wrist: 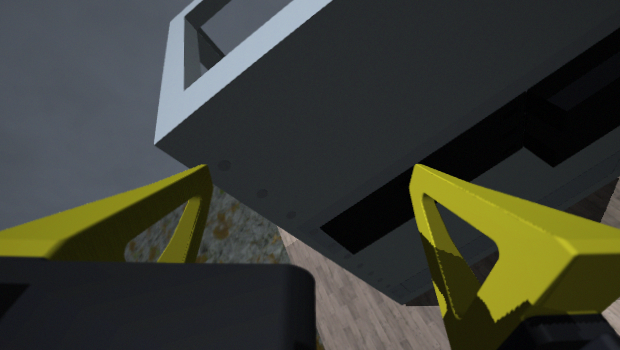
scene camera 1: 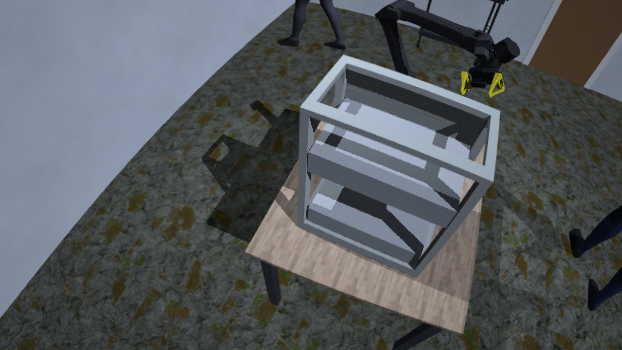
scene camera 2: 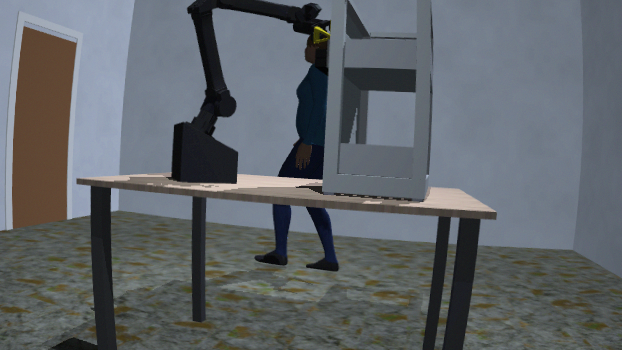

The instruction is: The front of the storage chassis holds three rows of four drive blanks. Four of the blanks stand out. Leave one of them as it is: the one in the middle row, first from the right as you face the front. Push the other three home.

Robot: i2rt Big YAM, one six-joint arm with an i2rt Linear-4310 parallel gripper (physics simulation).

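Seen in the pictures: gripper, between the fingertips: [wrist: 311, 175] [scene camera 1: 474, 94]; arm's base, origin of its link: [scene camera 2: 198, 134].
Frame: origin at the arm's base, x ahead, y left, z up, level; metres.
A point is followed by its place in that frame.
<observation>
The grey storage chassis [scene camera 1: 400, 140] {z 0.452, x 0.780, y 0.062 m} [scene camera 2: 335, 100] {z 0.106, x 0.503, y -0.177 m} [wrist: 310, 125] {z 0.392, x 0.513, y 0.242 m} stands upright on the table, its front toward the arm's base. In the wrist view a row of black drive blanks [wrist: 375, 222] {z 0.249, x 0.499, y 0.252 m} crosses the dark front. One blank [wrist: 555, 132] {z 0.239, x 0.464, y 0.063 m} stands out at the right, and a dark blank [scene camera 2: 322, 58] {z 0.238, x 0.452, y -0.139 m} juts from the front in scene camera 2. Which row and place these have, I cannot tell; the other standing blanks cannot be made out. My gripper [scene camera 1: 480, 94] {z 0.425, x 0.441, y 0.257 m} [scene camera 2: 321, 36] [wrist: 311, 175] {z 0.425, x 0.441, y 0.257 m} is open and empty, high before the chassis front, above the jutting blank.
The wooden table [scene camera 1: 330, 255] {z -0.163, x 0.835, y -0.038 m} [scene camera 2: 250, 195] {z -0.165, x 0.317, y -0.327 m} carries the chassis and the arm's base [scene camera 2: 205, 155] {z -0.072, x 0.068, y -0.080 m}. The chassis has an open top frame and inner shelves. A person [scene camera 2: 312, 110] stands behind the table in scene camera 2. A door [scene camera 2: 45, 125] is in the wall.
</observation>
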